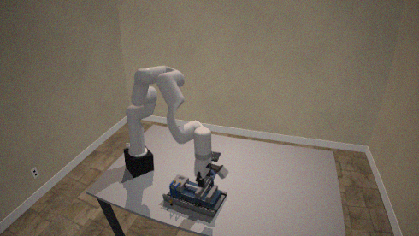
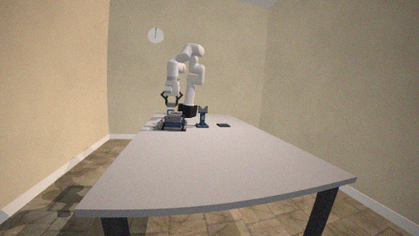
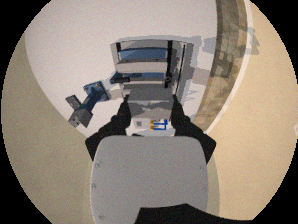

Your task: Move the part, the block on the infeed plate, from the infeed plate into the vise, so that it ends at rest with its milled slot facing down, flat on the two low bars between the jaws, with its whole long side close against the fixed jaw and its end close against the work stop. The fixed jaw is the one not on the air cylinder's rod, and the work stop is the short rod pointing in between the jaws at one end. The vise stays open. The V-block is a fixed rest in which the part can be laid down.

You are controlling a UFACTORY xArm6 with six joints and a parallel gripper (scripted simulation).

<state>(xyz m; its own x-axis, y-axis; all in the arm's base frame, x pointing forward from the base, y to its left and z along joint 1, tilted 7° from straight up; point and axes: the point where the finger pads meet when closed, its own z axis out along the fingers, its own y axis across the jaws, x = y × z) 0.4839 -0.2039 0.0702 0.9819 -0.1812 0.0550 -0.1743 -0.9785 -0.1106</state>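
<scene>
My hand is 140 mm above the vise, 60 mm past it and 30 mm to the right of it. From my hand the other things lie so: part 20 mm below; then dark infeed plate 430 mm to the left, 170 mm below, 60 mm behind.
</scene>
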